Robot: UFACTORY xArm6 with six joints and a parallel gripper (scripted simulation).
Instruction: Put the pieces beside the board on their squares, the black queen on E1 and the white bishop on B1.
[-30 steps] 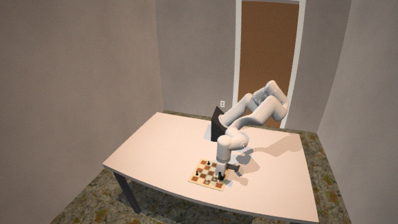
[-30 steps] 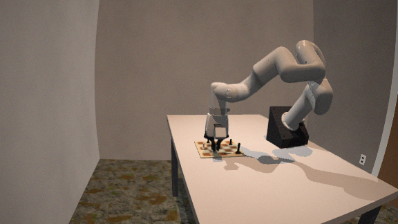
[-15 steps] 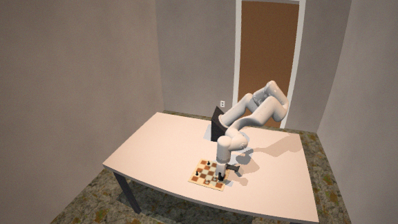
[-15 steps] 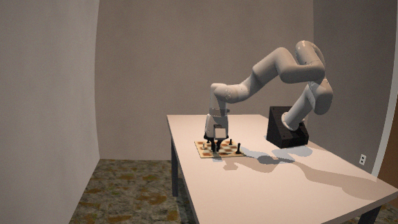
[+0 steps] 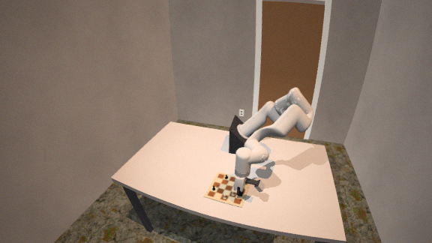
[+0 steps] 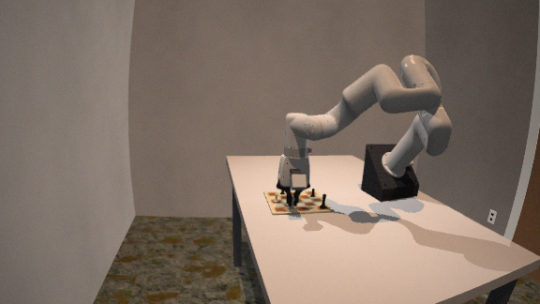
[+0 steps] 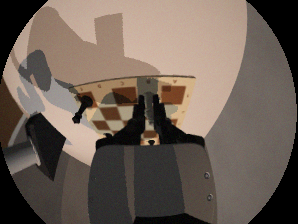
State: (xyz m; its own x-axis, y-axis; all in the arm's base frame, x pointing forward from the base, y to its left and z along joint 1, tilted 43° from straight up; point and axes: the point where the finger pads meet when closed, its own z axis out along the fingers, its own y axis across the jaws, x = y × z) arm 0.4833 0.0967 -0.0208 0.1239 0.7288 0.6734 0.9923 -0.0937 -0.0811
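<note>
My hand is 10 mm above the white bishop. Also, from my hand: chessboard (50 mm behind, 70 mm to the right, 40 mm below); black queen (110 mm behind, 10 mm to the left, 10 mm below).
</note>
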